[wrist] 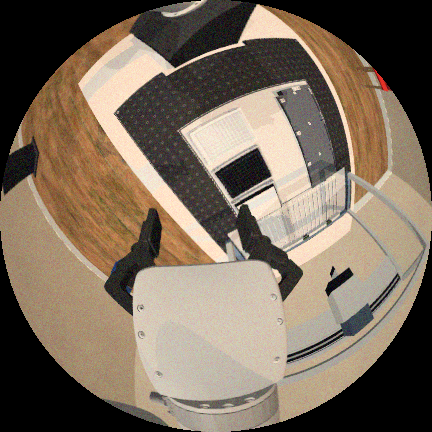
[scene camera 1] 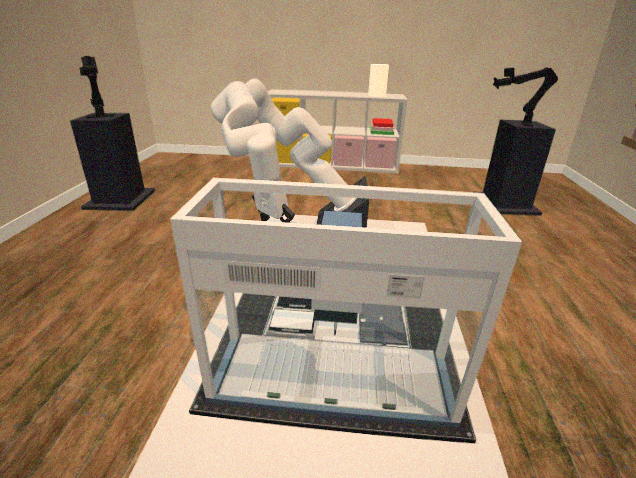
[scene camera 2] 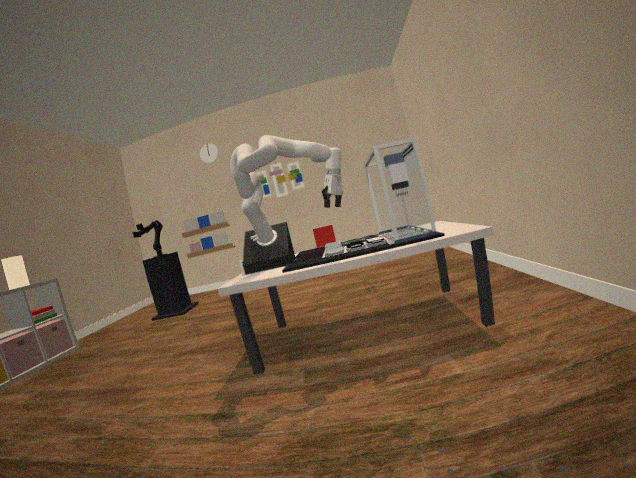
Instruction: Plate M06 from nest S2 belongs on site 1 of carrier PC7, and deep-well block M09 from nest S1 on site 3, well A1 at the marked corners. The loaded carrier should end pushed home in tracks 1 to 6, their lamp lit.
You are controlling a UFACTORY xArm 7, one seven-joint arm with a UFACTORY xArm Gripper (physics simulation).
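Places are measured from the arm's base along level axes (x ahead, y left, z up), in centimetres.
Pixels of known places: gripper, fingertip midpoint: (wrist: 198, 214) (scene camera 2: 332, 207); arm's base, link origin: (scene camera 1: 347, 201) (scene camera 2: 267, 238).
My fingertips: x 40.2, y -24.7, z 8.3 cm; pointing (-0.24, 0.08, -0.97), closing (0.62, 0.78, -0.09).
Ahead of a thing's pixels: the offset from my fingertips to its middle. Level surfaces: height alone.
My gripper (scene camera 1: 276, 218) (scene camera 2: 332, 204) (wrist: 198, 214) is open and empty, high above the table. In the wrist view, a pale gridded plate {dx -3.7, dy +8.5, dz -20.6 cm} (wrist: 222, 134), a black plate {dx +7.7, dy +7.4, dz -22.0 cm} (wrist: 243, 172) and a white-topped piece {dx +18.6, dy +6.2, dz -22.0 cm} (wrist: 260, 201) (scene camera 1: 292, 319) stand in a row of nests. Their labels are too small to read, so I cannot tell which is M06 or M09. A dark grey carrier {dx +9.8, dy +33.3, dz -22.4 cm} (scene camera 1: 383, 323) (wrist: 312, 142) with small white marks lies beside them and bears no plate. The track deck (scene camera 1: 329, 367) (wrist: 305, 215) holds no carrier. Three small dark green blocks (scene camera 1: 330, 400) sit along its front edge.
A tall white frame (scene camera 1: 344, 245) (scene camera 2: 376, 179) stands around the track deck, with a pipetting head (scene camera 2: 396, 172) (wrist: 347, 302) hanging inside. A black perforated mat {dz -23.9 cm} (wrist: 165, 135) surrounds the nests and carrier. The arm's black base (scene camera 2: 267, 251) stands at the table's other end.
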